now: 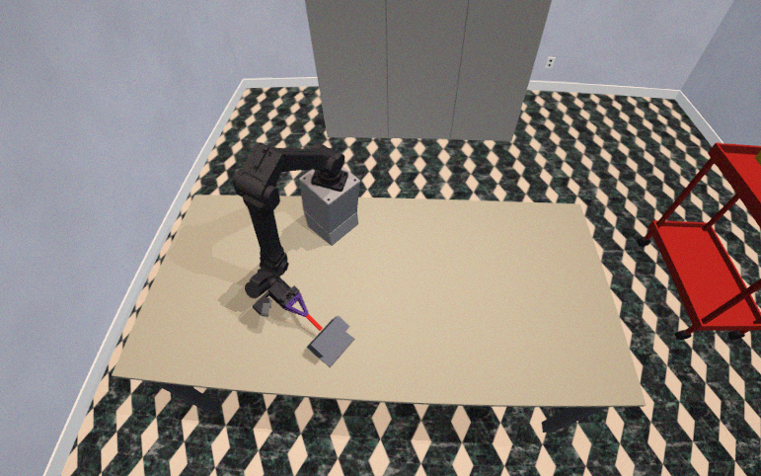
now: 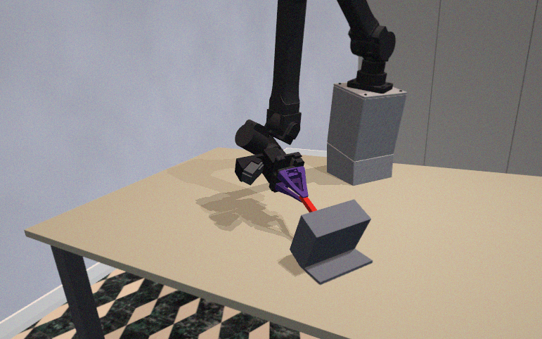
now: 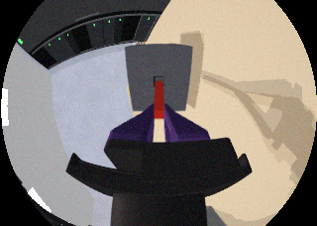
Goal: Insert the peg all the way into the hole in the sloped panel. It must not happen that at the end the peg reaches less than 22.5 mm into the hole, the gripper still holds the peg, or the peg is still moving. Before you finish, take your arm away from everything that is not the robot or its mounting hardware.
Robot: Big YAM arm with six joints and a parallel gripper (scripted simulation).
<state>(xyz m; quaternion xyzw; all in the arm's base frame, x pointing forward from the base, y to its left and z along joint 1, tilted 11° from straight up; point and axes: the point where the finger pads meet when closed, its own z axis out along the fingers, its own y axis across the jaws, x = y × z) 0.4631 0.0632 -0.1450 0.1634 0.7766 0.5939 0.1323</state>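
Now: the red peg 3 cm to the left of my hand, 2 cm below it and 1 cm ahead of it.
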